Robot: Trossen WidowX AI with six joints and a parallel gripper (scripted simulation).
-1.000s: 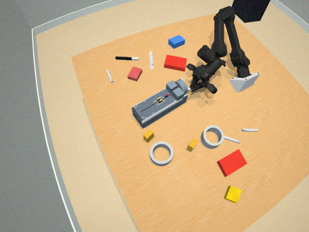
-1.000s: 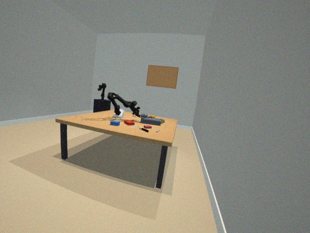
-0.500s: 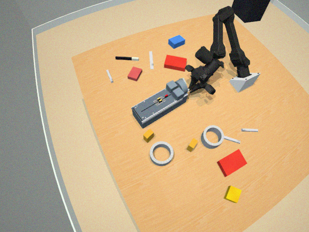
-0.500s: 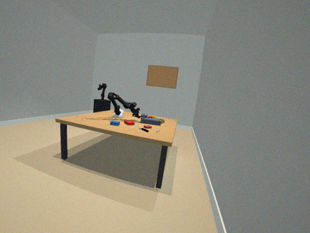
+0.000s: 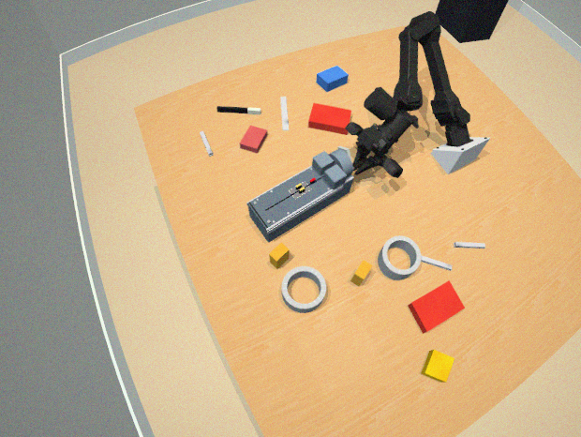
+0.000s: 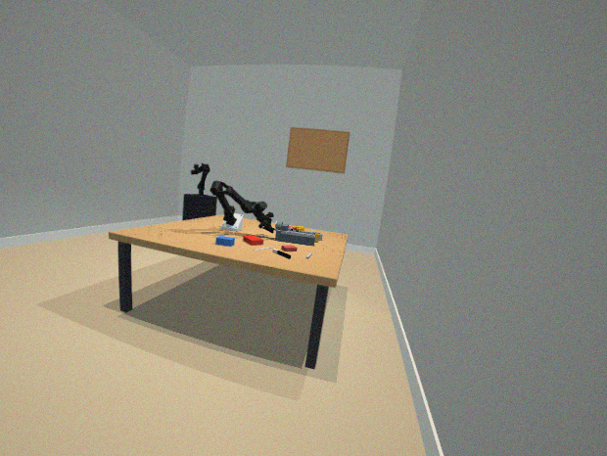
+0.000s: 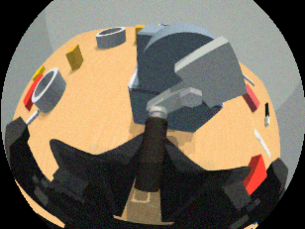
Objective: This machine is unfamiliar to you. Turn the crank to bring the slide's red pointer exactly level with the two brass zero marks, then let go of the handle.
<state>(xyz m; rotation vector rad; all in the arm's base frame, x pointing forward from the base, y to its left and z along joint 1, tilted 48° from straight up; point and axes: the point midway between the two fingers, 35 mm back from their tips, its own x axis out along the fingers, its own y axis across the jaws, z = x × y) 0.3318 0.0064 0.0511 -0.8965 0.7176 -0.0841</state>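
The dark crank handle is 20 mm behind my gripper tip and 20 mm above it. From my gripper tip the other things lie so: red block: 210 mm ahead, 230 mm to the right, 30 mm below; blue block: 130 mm behind, 390 mm to the right, 20 mm below; red pointer: 130 mm ahead, 10 mm to the left, 40 mm above.
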